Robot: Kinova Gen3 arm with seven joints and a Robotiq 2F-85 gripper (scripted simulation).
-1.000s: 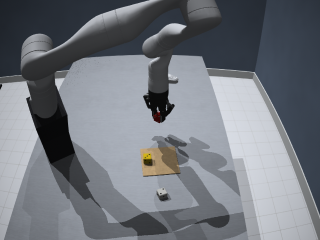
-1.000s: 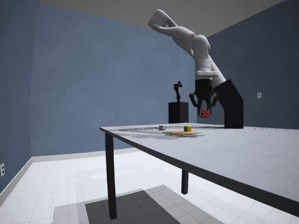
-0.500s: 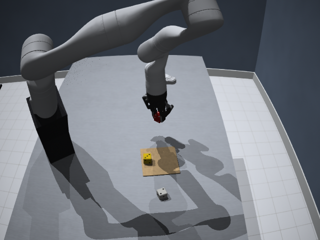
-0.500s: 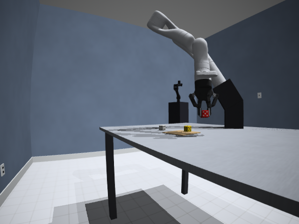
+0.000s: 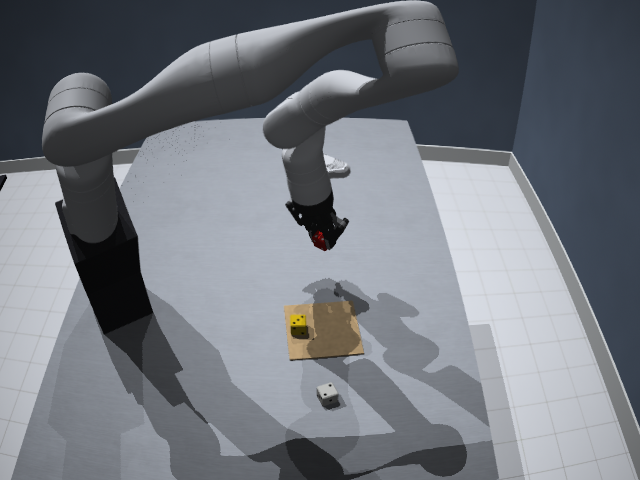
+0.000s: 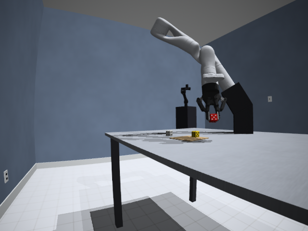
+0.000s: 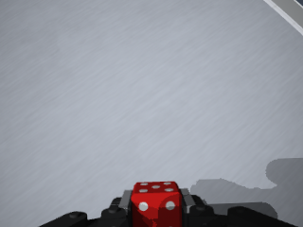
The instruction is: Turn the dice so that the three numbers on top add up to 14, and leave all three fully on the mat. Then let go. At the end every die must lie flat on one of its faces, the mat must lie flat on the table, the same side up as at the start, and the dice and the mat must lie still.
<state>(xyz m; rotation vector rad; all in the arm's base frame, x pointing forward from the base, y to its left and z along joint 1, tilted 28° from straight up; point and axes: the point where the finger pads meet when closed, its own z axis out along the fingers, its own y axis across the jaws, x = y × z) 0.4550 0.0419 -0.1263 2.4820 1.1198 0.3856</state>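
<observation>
The yellow die is 14 cm to the right of my hand, 9 cm below it and 8 cm behind it. From my hand the other things lie so: tan mat: 15 cm to the right, 11 cm below, 3 cm behind; then red die: 1 cm below; then white die: 31 cm to the right, 9 cm below, 6 cm behind.
</observation>
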